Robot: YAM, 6 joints.
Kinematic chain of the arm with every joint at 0, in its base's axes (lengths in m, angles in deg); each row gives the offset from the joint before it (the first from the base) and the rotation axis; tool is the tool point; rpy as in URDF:
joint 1: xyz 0 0 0.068 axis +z
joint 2: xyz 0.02 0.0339 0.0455 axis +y
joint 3: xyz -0.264 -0.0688 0 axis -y
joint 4: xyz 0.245 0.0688 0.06 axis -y
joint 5: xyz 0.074 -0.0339 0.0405 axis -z
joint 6: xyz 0.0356 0 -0.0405 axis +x
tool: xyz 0 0 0 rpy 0 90 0
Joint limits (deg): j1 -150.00..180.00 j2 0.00..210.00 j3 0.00..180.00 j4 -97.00..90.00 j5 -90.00..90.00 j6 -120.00..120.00
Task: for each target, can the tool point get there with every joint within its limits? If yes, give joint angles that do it. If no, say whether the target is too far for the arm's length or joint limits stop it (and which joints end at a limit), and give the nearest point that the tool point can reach.
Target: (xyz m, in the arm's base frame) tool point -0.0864 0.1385 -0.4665
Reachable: no: joint limits stop it (at a limit: joint 2) | nearest point -0.0957 0.1535 -0.3739 | short by 0.094 m
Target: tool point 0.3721 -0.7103 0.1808
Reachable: no: too far | nearest point 0.2986 -0.5701 0.1672 | short by 0.159 m
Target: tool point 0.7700 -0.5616 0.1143
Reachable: no: too far | nearest point 0.5218 -0.3806 0.1140 | short by 0.307 m
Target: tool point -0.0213 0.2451 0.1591
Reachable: yes | joints 87.51 80.84 27.71 15.35 -63.72 -17.36
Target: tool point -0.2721 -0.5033 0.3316
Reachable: yes | joints -120.87 144.22 133.30 41.83 -43.87 56.72
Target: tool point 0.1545 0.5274 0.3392
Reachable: yes | joints 70.11 146.80 158.43 -30.38 -73.36 0.52
